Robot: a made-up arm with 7 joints.
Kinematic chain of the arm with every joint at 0, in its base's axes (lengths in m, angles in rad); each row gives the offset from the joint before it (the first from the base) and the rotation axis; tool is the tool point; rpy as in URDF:
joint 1: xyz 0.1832 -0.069 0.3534 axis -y
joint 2: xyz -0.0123 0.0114 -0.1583 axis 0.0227 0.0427 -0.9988
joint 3: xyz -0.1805 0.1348 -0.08 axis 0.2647 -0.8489 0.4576
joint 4: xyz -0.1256 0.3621 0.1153 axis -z
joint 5: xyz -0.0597 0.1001 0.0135 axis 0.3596 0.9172 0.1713
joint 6: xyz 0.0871 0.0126 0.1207 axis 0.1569 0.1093 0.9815
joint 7: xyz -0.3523 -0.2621 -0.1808 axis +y
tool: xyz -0.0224 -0.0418 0.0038 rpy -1.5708 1.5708 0
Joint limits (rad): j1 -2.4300..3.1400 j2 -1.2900..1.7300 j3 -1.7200..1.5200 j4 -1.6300..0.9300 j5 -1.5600..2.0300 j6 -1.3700..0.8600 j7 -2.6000..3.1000
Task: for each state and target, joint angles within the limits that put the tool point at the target. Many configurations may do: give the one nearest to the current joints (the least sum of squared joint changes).
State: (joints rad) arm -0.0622 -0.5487 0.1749 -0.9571 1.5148 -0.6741 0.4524
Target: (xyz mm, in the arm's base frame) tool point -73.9 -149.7 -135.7
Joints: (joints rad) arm 0.9637 -0.2894 0.6277 -0.7467 1.1937 -0.3625 0.4513
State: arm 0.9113 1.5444 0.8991 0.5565 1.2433 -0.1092 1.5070
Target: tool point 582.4 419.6 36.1
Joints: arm 0.8129 1.5182 1.2526 0.2291 1.2779 0.3010 1.5100
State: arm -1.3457 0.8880 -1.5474 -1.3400 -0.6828 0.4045 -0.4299
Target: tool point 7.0 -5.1 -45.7
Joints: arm -0.8045 0.9485 -1.1839 -1.3966 -0.7593 0.7030 -0.4205
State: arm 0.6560 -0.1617 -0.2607 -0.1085 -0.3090 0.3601 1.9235
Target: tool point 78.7 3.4 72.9
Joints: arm 0.8113 -0.5066 -0.2935 -0.3975 -0.3728 0.7321 1.8889
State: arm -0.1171 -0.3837 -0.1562 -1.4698 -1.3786 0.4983 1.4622
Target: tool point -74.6 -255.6 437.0
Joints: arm -0.3499 -1.0147 0.2707 -0.7850 -1.5600 0.8380 1.4588
